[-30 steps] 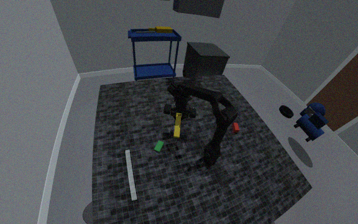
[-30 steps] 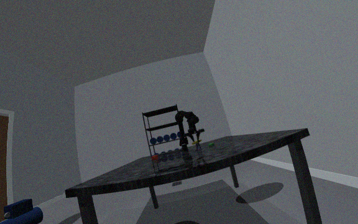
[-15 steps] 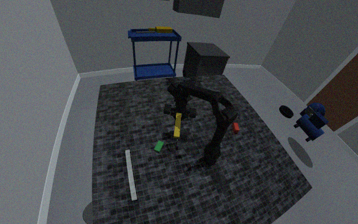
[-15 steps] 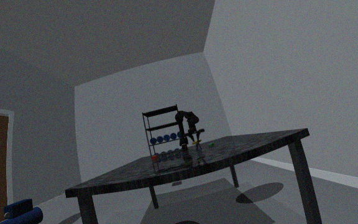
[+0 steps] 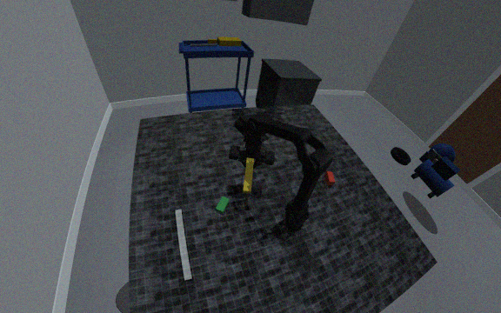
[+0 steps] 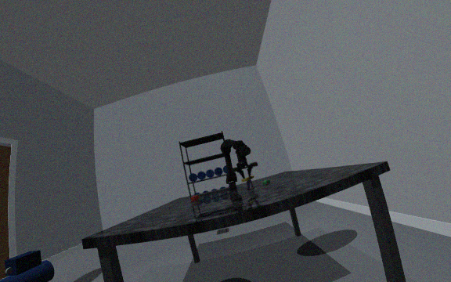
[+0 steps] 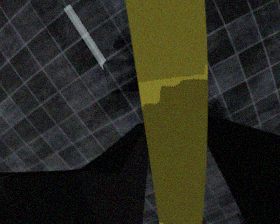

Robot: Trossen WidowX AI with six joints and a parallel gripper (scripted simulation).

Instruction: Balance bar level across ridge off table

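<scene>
The yellow bar is 30 mm behind my gripper tip and 10 mm to the left of it. Also, from my gripper tip: green block (120 mm behind, 150 mm to the left, 60 mm below); then red block (120 mm behind, 420 mm to the right, 60 mm below).
</scene>
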